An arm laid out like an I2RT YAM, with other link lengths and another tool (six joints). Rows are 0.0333 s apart.
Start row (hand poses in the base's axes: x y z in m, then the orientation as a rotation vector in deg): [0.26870, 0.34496, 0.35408, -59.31, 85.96, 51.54]
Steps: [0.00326, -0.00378, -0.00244, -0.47, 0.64, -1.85]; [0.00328, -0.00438, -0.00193, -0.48, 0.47, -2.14]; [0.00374, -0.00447, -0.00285, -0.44, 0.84, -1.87]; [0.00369, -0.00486, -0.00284, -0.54, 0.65, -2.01]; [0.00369, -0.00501, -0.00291, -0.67, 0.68, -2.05]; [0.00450, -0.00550, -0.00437, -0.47, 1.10, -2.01]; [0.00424, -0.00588, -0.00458, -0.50, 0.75, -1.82]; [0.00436, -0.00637, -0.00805, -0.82, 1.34, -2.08]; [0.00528, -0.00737, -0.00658, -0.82, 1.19, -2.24]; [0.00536, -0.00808, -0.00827, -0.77, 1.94, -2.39]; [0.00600, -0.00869, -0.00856, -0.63, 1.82, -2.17]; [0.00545, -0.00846, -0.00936, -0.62, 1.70, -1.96]
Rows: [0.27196, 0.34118, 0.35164, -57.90, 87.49, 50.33]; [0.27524, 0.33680, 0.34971, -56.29, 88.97, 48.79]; [0.27898, 0.33233, 0.34686, -54.76, 90.62, 47.68]; [0.28267, 0.32747, 0.34402, -53.22, 92.18, 46.28]; [0.28636, 0.32246, 0.34111, -51.72, 93.83, 44.76]; [0.29086, 0.31696, 0.33674, -49.98, 95.70, 43.64]; [0.29510, 0.31108, 0.33216, -48.51, 97.19, 42.42]; [0.29946, 0.30471, 0.32411, -46.86, 99.42, 41.07]; [0.30474, 0.29734, 0.31753, -45.07, 101.53, 39.51]; [0.31010, 0.28926, 0.30926, -42.91, 104.30, 38.24]; [0.31610, 0.28057, 0.30070, -40.85, 106.80, 37.15]; [0.32155, 0.27211, 0.29134, -38.98, 109.10, 36.12]
